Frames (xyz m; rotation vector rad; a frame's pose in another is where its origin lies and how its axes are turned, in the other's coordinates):
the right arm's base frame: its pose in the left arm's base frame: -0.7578 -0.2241 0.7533 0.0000 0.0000 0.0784
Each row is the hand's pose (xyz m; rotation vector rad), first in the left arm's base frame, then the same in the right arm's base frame.
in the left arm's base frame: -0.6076 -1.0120 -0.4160 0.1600 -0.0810 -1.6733
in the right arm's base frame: 0.0880 -0.7972 -1.1693 0.1586 -0.0882 -1.7515
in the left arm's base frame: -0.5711 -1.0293 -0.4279 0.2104 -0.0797 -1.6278
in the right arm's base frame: 0.1231 -0.8173 -1.1812 0.2095 -0.0889 -1.7058
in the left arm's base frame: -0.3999 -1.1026 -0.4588 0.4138 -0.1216 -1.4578
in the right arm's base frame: 0.2880 -0.9038 -1.2121 0.4129 -0.1391 -1.5349
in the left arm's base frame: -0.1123 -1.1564 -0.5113 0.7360 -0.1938 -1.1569
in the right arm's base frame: 0.5705 -0.9800 -1.2646 0.7337 -0.2243 -1.2314
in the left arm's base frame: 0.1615 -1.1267 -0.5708 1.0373 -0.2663 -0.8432
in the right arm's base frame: 0.8458 -0.9718 -1.3241 1.0322 -0.3086 -0.9138
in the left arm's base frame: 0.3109 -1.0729 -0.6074 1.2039 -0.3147 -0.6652
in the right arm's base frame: 0.9989 -0.9299 -1.3607 1.1963 -0.3634 -0.7331
